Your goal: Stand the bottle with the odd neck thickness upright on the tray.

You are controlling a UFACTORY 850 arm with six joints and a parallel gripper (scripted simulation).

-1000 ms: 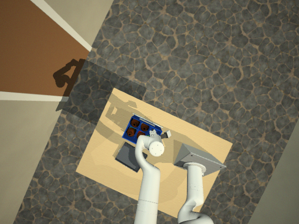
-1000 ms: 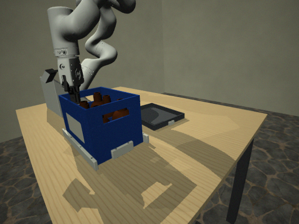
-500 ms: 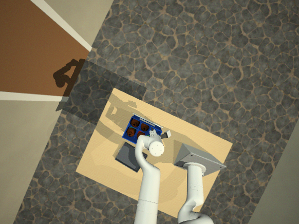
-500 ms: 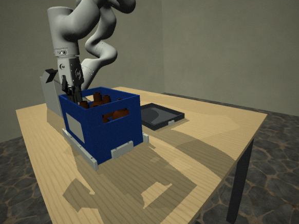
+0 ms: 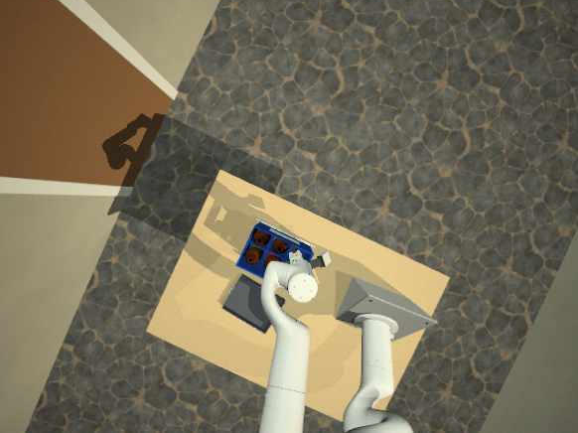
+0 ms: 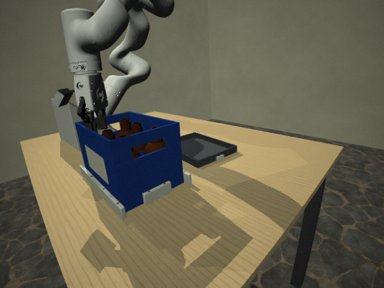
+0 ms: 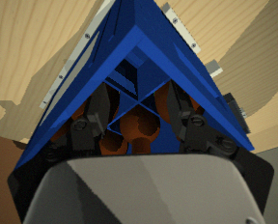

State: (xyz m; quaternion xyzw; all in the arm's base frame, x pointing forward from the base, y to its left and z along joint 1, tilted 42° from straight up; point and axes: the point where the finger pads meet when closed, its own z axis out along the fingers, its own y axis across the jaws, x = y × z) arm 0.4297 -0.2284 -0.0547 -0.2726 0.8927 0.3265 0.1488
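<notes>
Right now my hand is 9 cm to the right of the brown bottle, 7 cm above it and 2 cm short of it. From my hand the other things lie so: blue crate: 9 cm ahead, 7 cm below, 3 cm to the left; dark tray: 31 cm to the left, 15 cm below, 13 cm ahead.
</notes>
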